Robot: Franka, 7 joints.
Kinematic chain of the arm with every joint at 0, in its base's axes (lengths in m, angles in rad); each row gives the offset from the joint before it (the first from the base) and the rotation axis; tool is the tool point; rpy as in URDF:
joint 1: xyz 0 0 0.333 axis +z
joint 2: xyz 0 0 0 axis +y
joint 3: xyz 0 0 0.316 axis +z
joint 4: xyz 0.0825 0 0 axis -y
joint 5: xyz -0.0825 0 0.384 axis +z
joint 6: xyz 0 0 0 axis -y
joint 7: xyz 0.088 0 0 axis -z
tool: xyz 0 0 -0.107 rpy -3.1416 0 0
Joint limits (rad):
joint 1: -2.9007..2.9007
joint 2: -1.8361..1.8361
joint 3: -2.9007..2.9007
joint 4: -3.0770..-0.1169
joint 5: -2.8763..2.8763
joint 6: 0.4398..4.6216
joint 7: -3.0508..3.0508
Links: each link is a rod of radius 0.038 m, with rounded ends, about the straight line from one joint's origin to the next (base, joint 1, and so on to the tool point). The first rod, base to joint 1, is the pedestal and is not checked.
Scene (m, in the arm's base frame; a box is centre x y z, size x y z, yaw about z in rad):
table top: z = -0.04
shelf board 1: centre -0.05 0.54 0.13 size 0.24 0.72 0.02 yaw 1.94
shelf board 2: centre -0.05 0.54 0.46 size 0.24 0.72 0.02 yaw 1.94
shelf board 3: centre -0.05 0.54 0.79 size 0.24 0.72 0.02 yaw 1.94
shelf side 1: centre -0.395 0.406 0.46 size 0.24 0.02 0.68 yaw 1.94
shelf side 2: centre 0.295 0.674 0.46 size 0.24 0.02 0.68 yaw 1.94
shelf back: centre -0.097 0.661 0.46 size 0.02 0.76 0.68 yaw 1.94
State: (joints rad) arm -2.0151 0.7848 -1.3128 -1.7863 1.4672 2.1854 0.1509
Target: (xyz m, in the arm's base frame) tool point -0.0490 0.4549 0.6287
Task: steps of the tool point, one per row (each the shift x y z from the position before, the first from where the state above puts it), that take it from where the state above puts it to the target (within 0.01 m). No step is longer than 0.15 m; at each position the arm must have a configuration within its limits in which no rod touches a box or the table.
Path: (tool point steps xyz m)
1: 0.0646 0.0863 -0.0710
2: 0.0879 0.0791 -0.0042
3: 0.1019 0.0516 0.0406
4: 0.1118 0.0186 0.0546
5: 0.1174 -0.0047 0.0395
6: 0.0217 0.0453 0.0435
7: 0.0665 0.0417 0.0610
8: 0.1123 0.0098 0.0660
9: -0.0334 0.0947 0.0044
10: -0.0366 0.0863 -0.0044

